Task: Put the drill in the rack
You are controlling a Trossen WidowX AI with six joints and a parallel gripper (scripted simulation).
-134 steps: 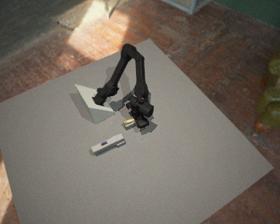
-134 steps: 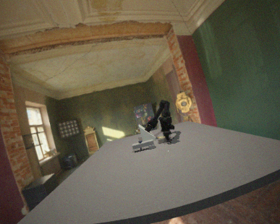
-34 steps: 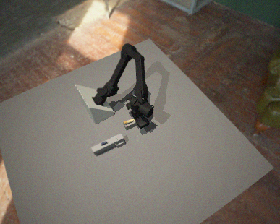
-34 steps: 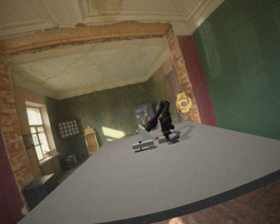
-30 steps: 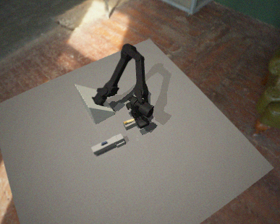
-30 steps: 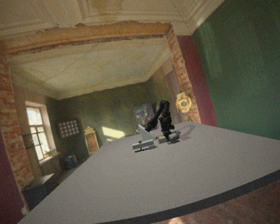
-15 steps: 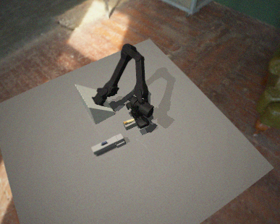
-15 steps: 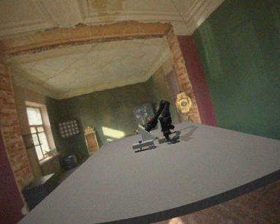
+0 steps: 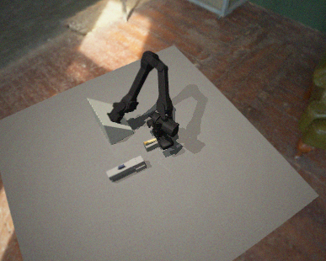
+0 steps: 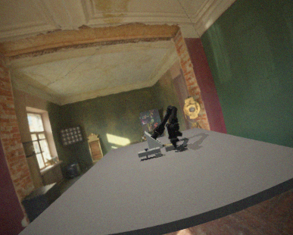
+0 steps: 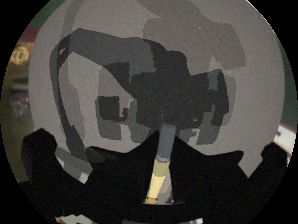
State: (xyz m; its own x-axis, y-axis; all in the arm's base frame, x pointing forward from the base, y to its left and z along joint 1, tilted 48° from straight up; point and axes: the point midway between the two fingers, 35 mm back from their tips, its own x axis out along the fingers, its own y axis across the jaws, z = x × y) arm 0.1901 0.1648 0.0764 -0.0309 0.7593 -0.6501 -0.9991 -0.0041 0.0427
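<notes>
Now: gripper tip 40 mm to the left of the drill and 40 mm below it. Also, from my gripper tip: light grey fixture block (220 mm to the right, 60 mm ahead, 30 mm above); then blue key (250 mm to the right, 60 mm ahead, 40 mm above).
</notes>
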